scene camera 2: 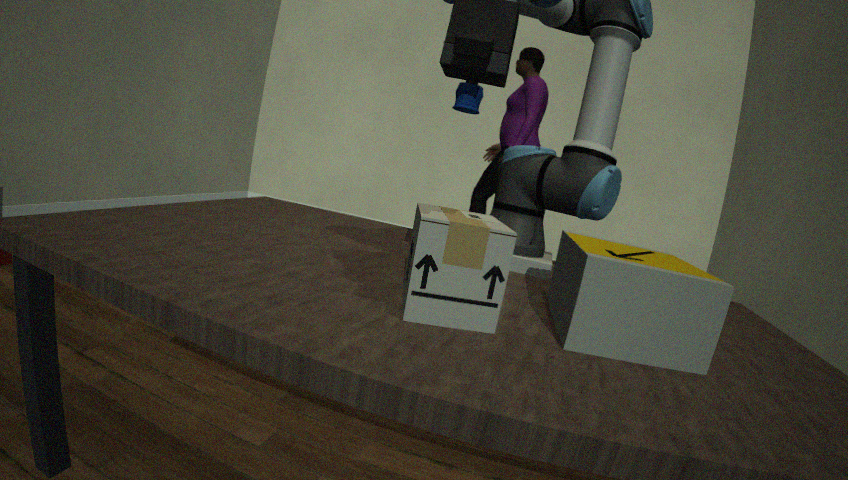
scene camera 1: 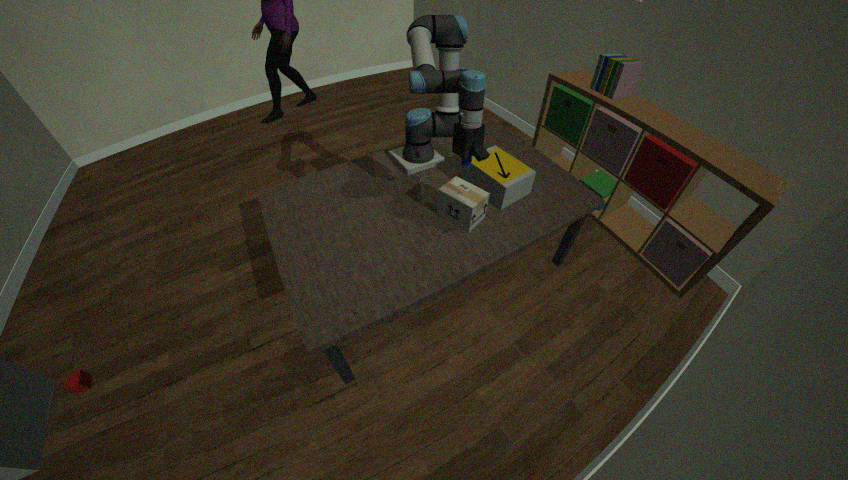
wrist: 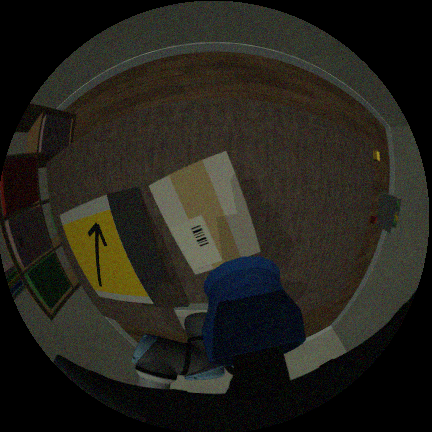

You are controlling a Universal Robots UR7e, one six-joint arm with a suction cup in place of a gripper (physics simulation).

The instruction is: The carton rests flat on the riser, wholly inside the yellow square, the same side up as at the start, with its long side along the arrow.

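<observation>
A white carton [scene camera 1: 450, 208] [scene camera 2: 455, 309] [wrist: 177, 205] with tan tape and a barcode label stands flat on the table, its printed arrows pointing up. Beside it, with a gap between, is the white riser [scene camera 1: 516, 193] [scene camera 2: 648, 315] [wrist: 132, 225]. The yellow square [scene camera 1: 518, 166] [scene camera 2: 672, 259] [wrist: 80, 250] covers most of its top and bears a black arrow [wrist: 98, 260]. In the wrist view, the carton's long side is tilted relative to this arrow. My suction gripper [scene camera 1: 467, 164] [scene camera 2: 467, 110] [wrist: 242, 270], with a blue cup, is off and empty. It hangs above the carton's height, apart from it.
The table [scene camera 1: 368, 255] [scene camera 2: 238, 285] [wrist: 300, 165] carries the arm's white base plate [scene camera 1: 423, 167]. A shelf unit [scene camera 1: 708, 139] with coloured bins stands beyond the riser. A person in purple [scene camera 1: 279, 17] [scene camera 2: 526, 113] stands behind the arm. A red block [scene camera 1: 77, 381] lies on the floor.
</observation>
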